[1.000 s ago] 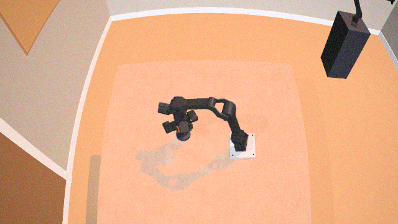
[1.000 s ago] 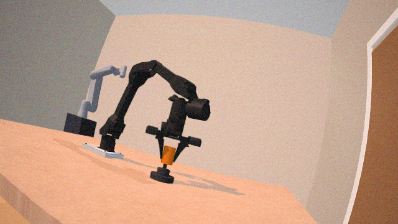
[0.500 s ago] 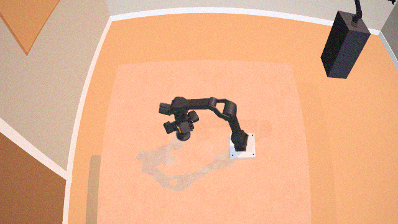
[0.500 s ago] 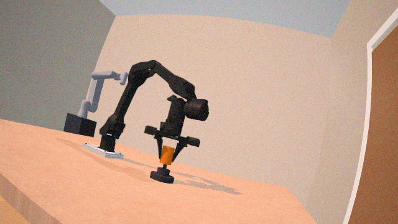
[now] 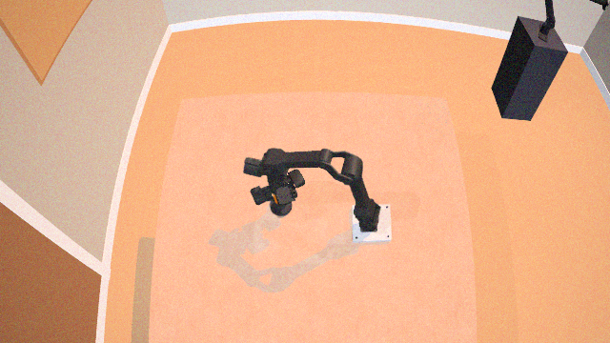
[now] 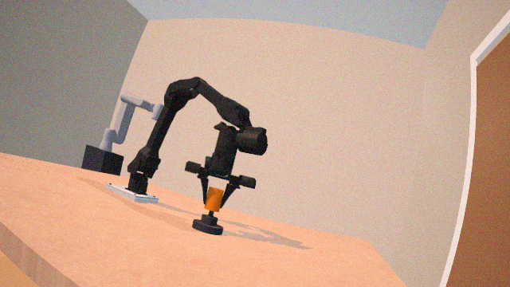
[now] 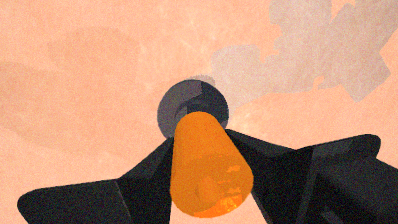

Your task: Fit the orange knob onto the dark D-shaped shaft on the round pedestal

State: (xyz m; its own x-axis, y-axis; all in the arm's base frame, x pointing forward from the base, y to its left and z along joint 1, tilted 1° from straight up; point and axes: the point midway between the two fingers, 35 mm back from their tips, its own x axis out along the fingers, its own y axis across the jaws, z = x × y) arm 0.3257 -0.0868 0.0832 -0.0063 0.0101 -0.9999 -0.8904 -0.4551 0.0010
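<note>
My gripper tip is now 2 cm below the orange knob. Round my gripper tip: round dark pedestal 4 cm below.
</note>
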